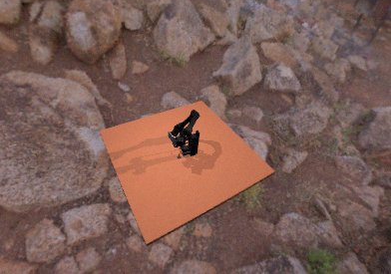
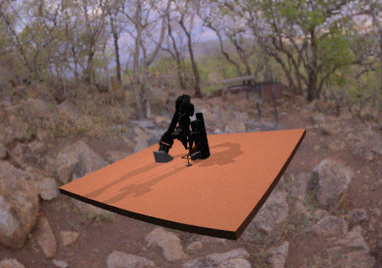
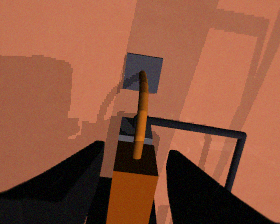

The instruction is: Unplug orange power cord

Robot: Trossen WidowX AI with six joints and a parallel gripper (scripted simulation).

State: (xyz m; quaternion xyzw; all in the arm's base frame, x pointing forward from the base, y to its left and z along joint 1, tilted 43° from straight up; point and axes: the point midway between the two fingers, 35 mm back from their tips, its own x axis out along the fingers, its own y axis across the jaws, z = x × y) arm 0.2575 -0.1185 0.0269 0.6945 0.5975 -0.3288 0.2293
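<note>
The orange plug lies 50 mm to the left of my gripper tip and 10 mm below it.
</note>
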